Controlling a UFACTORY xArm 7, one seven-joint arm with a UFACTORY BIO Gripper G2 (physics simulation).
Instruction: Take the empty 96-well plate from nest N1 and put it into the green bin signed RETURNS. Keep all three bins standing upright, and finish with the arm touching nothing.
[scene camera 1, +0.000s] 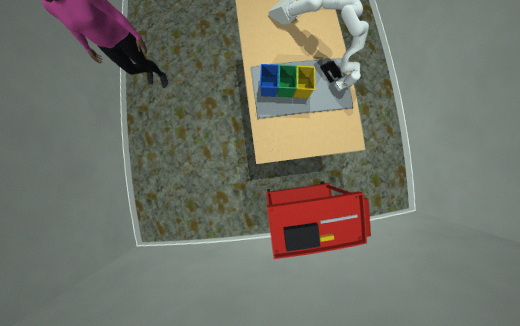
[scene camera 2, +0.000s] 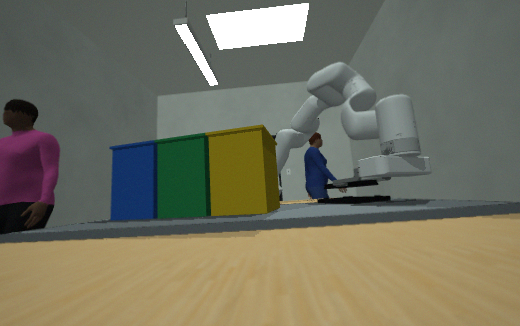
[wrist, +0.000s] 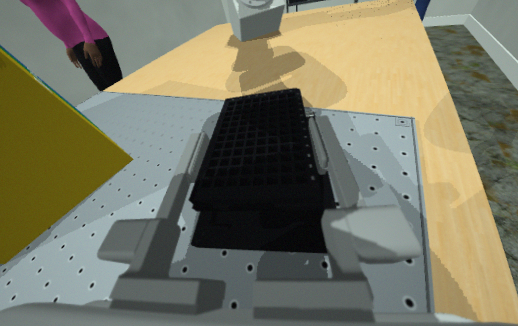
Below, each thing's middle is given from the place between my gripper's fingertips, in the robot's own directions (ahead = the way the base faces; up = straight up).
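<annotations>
Positions from my hand: black 96-well plate (wrist: 260, 158), right at the hand; black nest (wrist: 248, 230), 5 cm below; yellow bin (scene camera 2: 243, 169), 4 cm above, 12 cm ahead, 28 cm to the right; green bin (scene camera 2: 183, 177), 4 cm above, 10 cm ahead, 41 cm to the right.
</annotations>
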